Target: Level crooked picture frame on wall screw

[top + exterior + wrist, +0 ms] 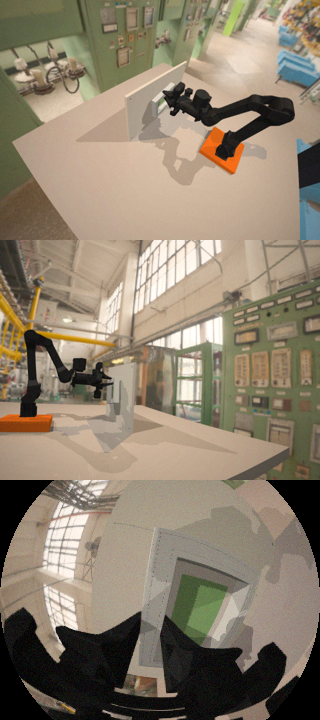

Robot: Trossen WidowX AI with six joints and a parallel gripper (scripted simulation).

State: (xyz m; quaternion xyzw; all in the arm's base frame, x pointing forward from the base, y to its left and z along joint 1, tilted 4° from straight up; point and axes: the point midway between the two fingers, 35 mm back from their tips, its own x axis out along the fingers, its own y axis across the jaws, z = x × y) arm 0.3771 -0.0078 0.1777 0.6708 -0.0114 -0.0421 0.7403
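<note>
My gripper tip is now 50 mm above the picture frame and 10 mm to the left of it. Round my gripper tip: grey wall board 60 mm below, 10 mm to the right, 10 mm ahead.
</note>
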